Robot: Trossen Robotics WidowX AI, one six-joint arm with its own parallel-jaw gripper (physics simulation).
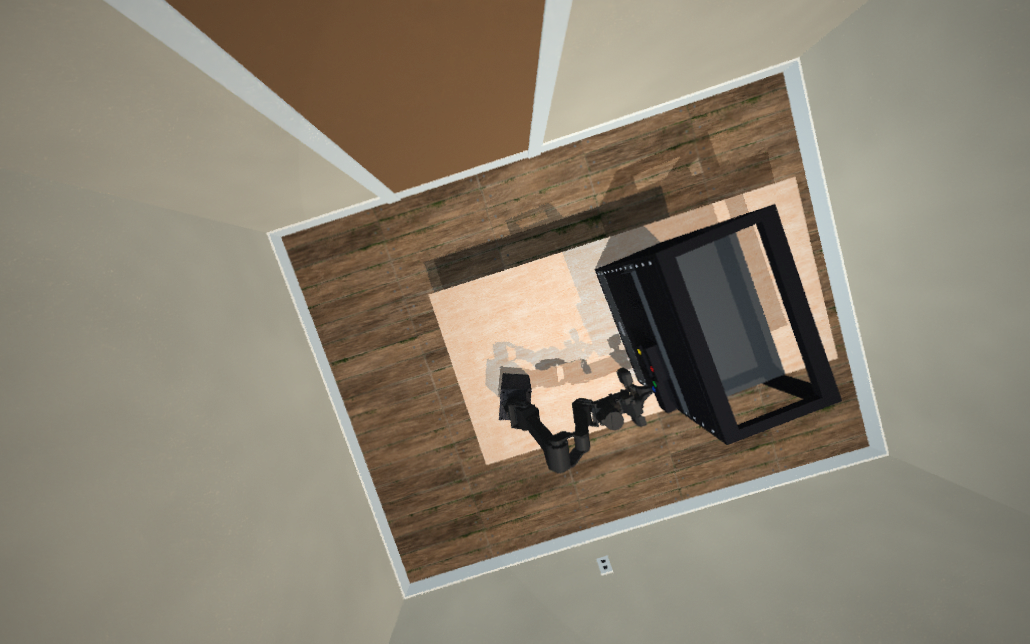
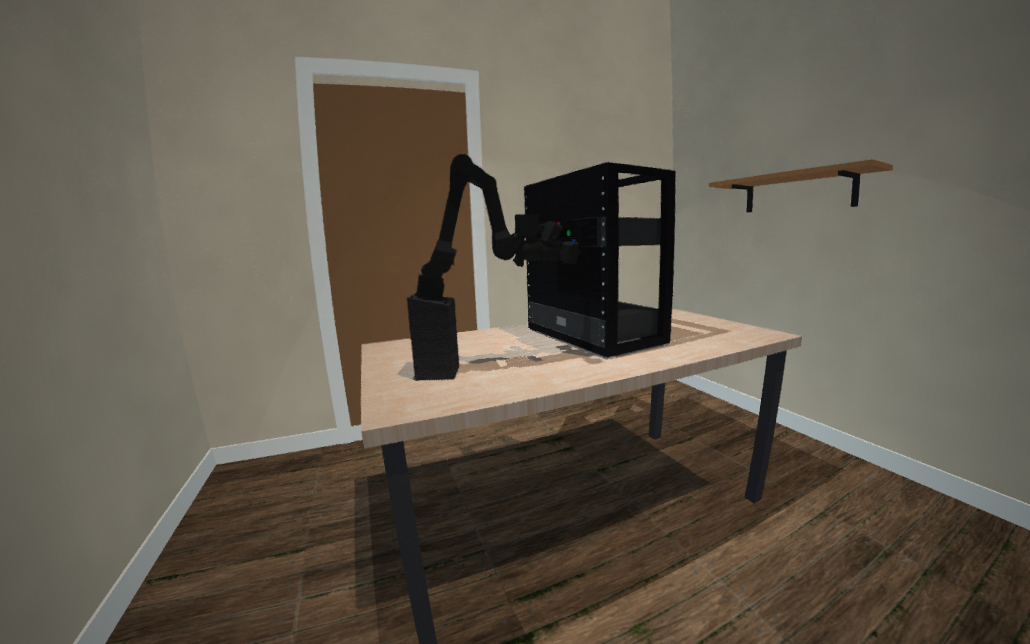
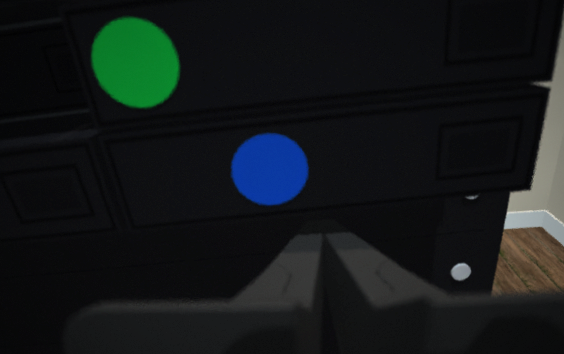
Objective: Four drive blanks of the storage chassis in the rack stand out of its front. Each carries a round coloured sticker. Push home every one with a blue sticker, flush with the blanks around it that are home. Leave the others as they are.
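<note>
A blue round sticker (image 3: 270,169) (image 2: 574,240) marks a lower blank (image 3: 370,155) at the right of the chassis. Its face looks about level with the blank to its left (image 3: 47,192); I cannot tell whether it is flush at home. A green sticker (image 3: 135,62) (image 2: 568,233) (image 1: 654,384) is on the blank above, which stands out past a set-back blank at its left. A red sticker (image 1: 651,369) (image 2: 558,224) and a yellow sticker (image 1: 639,351) show farther left. My gripper (image 3: 320,232) is shut and empty, its tips below and right of the blue sticker; contact cannot be told.
The black rack (image 1: 797,303) (image 2: 609,296) stands on the wooden table (image 1: 501,303) (image 2: 410,402). Rail screws (image 3: 460,271) show below the blue-stickered blank's right end. The arm (image 2: 449,212) reaches across from its base block (image 2: 432,337). A wall shelf (image 2: 805,173) is at the right.
</note>
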